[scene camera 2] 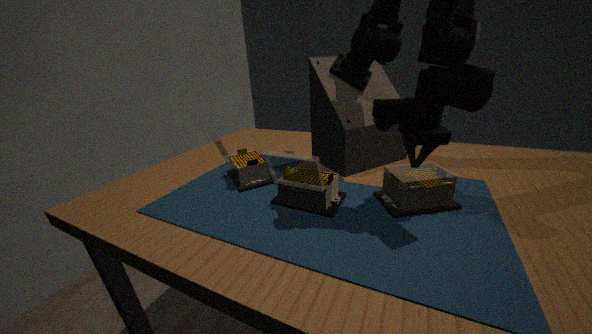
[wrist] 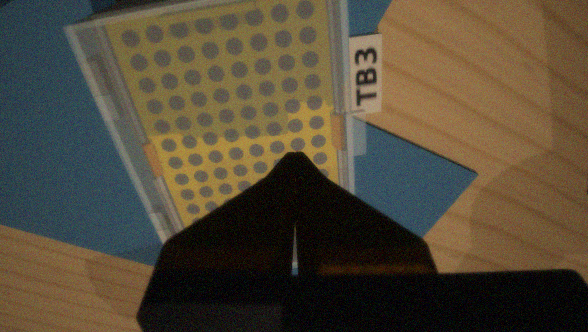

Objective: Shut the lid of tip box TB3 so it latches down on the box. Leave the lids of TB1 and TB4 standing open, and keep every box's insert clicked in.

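Places are measured from the arm's base along level axes (x ahead, y left, z up), in metres.
Where they show: gripper, fingertip midpoint: (scene camera 2: 414, 167) (wrist: 295, 166); arm's base at its link origin: (scene camera 2: 349, 73).
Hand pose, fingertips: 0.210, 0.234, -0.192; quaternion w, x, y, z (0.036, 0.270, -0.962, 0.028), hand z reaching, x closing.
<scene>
Things, the pixels of their top centre, and the offset from my fingertips, as dx, dy, dz. Level surfaces: height alone.
- Tip box TB3 at its top centre: (wrist: 273, 165) (scene camera 2: 415, 168) +0.007, +0.003, +0.000
- yellow insert at its top centre: (wrist: 242, 165) (scene camera 2: 418, 172) +0.017, +0.011, -0.003
- blue mat at its surface level: dz -0.077
- wooden table at its surface level: dz -0.080
Tip box TB3 (scene camera 2: 419, 197) stands at the right of the mat in the scene view; its label (wrist: 366, 74) reads TB3 in the wrist view. Its clear lid (scene camera 2: 445, 172) (wrist: 112, 125) lies over the box top; I cannot tell whether it is latched. The yellow insert (scene camera 2: 417, 176) (wrist: 215, 95) shows through the lid and looks seated. My gripper (scene camera 2: 415, 165) (wrist: 295, 166) is shut and empty, with its tips at or just above the lid; contact is unclear. Two other tip boxes, middle (scene camera 2: 305, 195) and left (scene camera 2: 250, 176), have open clear lids and yellow inserts; their labels are unreadable.
The boxes stand on a blue mat (scene camera 2: 225, 220) (wrist: 50, 150) on a wooden table (scene camera 2: 100, 202) (wrist: 500, 90). A large grey block (scene camera 2: 370, 150) with a slanted face stands behind the middle and right boxes. The dark arm (scene camera 2: 455, 85) hangs above TB3.
</scene>
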